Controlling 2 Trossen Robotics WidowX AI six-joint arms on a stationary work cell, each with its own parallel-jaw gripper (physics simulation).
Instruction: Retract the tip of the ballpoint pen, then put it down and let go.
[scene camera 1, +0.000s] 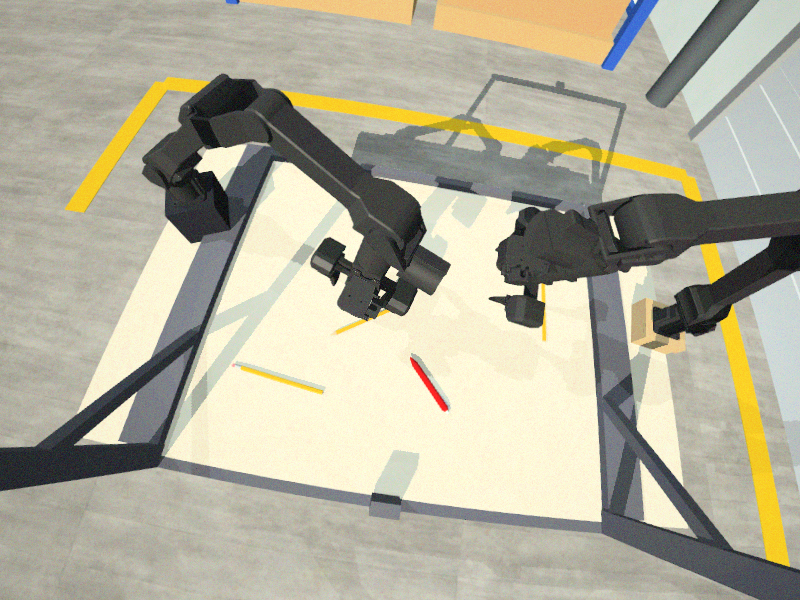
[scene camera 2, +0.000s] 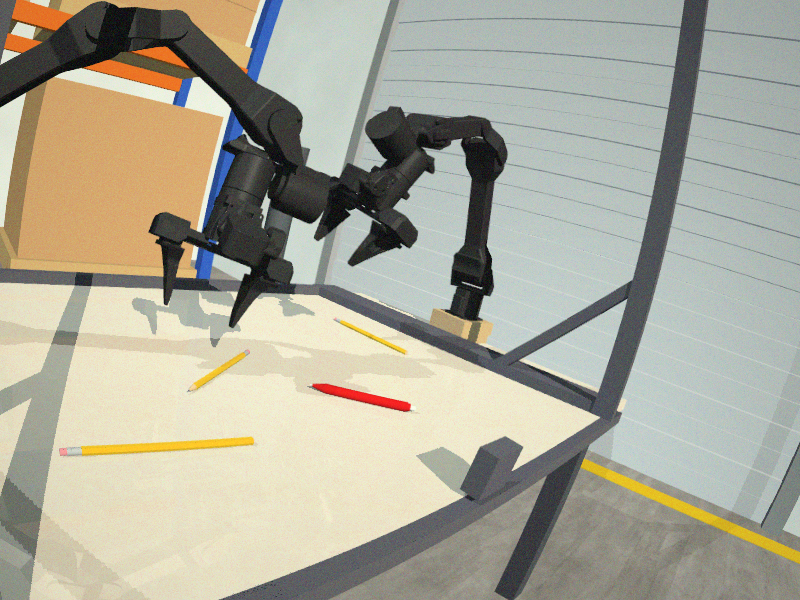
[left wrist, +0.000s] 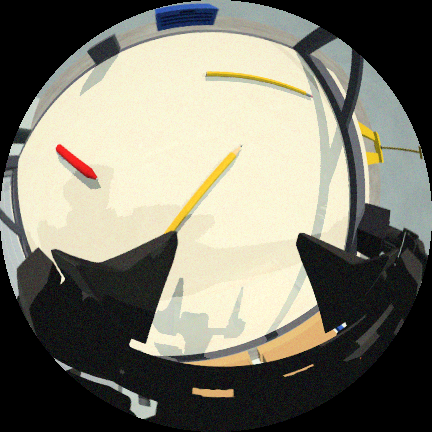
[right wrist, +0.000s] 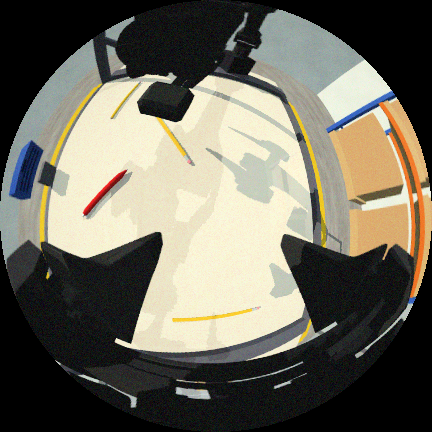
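Seen in the pictures: left gripper, fingertip midpoint: (scene camera 2: 198, 316) (left wrist: 240, 238); right gripper, fingertip midpoint: (scene camera 1: 493, 274) (scene camera 2: 331, 251) (right wrist: 224, 240); left arm's base at its link origin: (scene camera 1: 189, 192) (left wrist: 384, 236) (right wrist: 238, 54); right arm's base at its link origin: (scene camera 1: 665, 323) (scene camera 2: 463, 316).
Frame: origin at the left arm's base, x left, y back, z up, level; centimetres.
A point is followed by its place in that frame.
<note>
The red ballpoint pen (scene camera 1: 429, 384) {x -49.8, y -38.9, z -9.4 cm} (scene camera 2: 361, 397) {x -49.7, y -38.3, z -9.8 cm} (left wrist: 76, 162) {x -47.7, y -38.0, z -9.4 cm} (right wrist: 105, 192) {x -48.8, y -39.4, z -9.9 cm} lies flat on the table top (scene camera 1: 290, 439) {x -52.5, y -10.8, z -10.7 cm} (scene camera 2: 323, 516) {x -56.0, y -12.0, z -10.6 cm}. In scene camera 2 a thin grey point shows at its tapered end, and a small whitish piece at its other end. My left gripper (scene camera 1: 368, 290) {x -30.0, y -28.9, z -4.0 cm} (scene camera 2: 199, 314) {x -30.0, y -28.9, z -4.0 cm} (left wrist: 240, 238) {x -30.0, y -28.9, z -4.0 cm} is open and empty, above the table behind and to the left of the pen in scene camera 2. My right gripper (scene camera 2: 334, 250) {x -35.6, y -53.3, z 4.8 cm} (right wrist: 224, 240) {x -35.6, y -53.3, z 4.8 cm} is open and empty, raised above the table behind the pen. Neither gripper touches the pen.
One yellow pencil (scene camera 1: 281, 379) {x -41.2, y -11.2, z -10.0 cm} (scene camera 2: 168, 445) {x -41.2, y -10.6, z -10.0 cm} lies left of the pen. Another pencil (scene camera 2: 219, 370) {x -33.5, y -30.1, z -10.0 cm} (left wrist: 202, 190) {x -33.5, y -28.6, z -9.9 cm} lies below my left gripper, and a third (scene camera 2: 371, 335) {x -40.1, y -70.1, z -10.0 cm} (right wrist: 215, 316) {x -39.8, y -70.3, z -10.0 cm} near the right edge. A dark block (scene camera 1: 385, 505) {x -66.9, y -25.0, z -5.0 cm} (scene camera 2: 492, 468) {x -67.4, y -22.2, z -6.3 cm} stands on the front rail.
</note>
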